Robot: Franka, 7 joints.
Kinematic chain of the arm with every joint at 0, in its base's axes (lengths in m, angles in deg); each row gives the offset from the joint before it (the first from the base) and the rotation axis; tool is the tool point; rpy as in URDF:
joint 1: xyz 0 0 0.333 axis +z
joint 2: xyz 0 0 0 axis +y
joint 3: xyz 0 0 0.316 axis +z
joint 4: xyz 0.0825 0 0 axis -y
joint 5: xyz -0.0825 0 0.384 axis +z
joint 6: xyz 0 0 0 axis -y
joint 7: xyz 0.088 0 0 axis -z
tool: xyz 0 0 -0.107 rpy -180 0 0
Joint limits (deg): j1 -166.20..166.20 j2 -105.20..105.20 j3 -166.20..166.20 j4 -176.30..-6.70 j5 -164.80..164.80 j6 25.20..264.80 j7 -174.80..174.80
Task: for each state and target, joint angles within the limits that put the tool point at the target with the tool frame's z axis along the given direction. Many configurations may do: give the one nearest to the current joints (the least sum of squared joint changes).
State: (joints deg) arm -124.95 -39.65 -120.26 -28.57 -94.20 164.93 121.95
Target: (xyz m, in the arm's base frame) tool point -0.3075 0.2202 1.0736 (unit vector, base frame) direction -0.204 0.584 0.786
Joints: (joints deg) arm -116.33 1.78 -110.15 -42.34 -109.32 162.94 121.95
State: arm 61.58 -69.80 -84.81 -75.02 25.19 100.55 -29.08
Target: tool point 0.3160 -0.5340 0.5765 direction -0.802 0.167 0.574
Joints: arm 88.10 -105.20 -57.08 -79.62 76.49 63.81 -29.08
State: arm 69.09 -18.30 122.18 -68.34 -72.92 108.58 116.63
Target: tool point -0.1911 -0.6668 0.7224 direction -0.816 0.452 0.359
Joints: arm 98.79 -51.48 127.97 -31.79 -73.73 84.83 116.63
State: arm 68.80 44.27 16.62 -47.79 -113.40 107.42 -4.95
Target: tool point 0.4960 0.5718 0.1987 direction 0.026 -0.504 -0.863
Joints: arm 38.21 76.56 43.90 -34.38 -59.18 75.71 -4.95
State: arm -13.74 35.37 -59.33 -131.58 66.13 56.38 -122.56
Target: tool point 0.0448 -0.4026 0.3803 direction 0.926 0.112 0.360
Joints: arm -35.28 -7.76 -66.84 -144.67 84.91 67.60 -122.56
